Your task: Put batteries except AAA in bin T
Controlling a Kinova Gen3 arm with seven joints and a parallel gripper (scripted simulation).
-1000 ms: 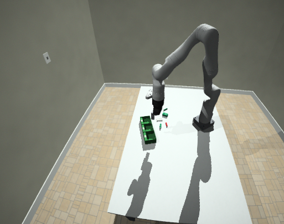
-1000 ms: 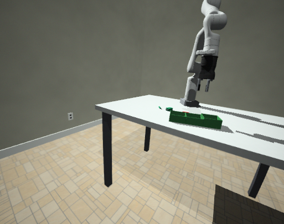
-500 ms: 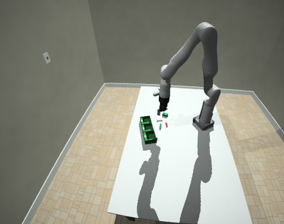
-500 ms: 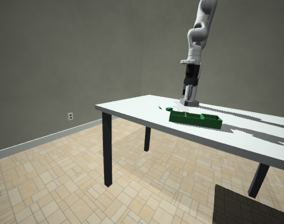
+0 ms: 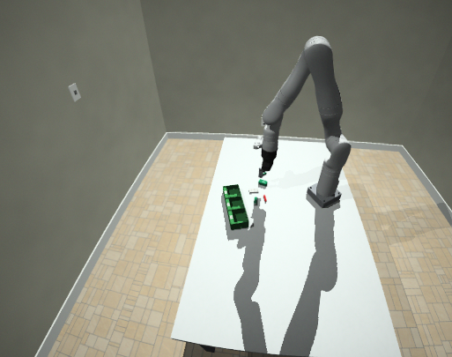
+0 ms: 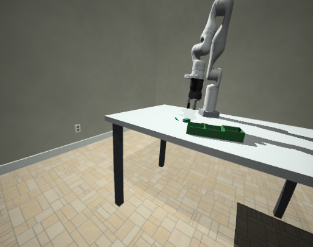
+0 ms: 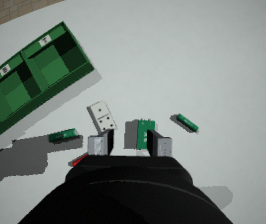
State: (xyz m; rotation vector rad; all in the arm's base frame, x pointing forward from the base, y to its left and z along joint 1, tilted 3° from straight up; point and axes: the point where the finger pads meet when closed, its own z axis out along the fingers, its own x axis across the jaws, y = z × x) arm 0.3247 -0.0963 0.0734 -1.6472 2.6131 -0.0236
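Now: hand 3 cm to the left of the green block-shaped battery and 10 cm above it. The rest, counted from my hand: green bin tray: 15 cm ahead, 14 cm to the left, 8 cm below; then white domino: 4 cm ahead, 3 cm to the left, 10 cm below; then red battery: 1 cm behind, 9 cm to the left, 10 cm below.
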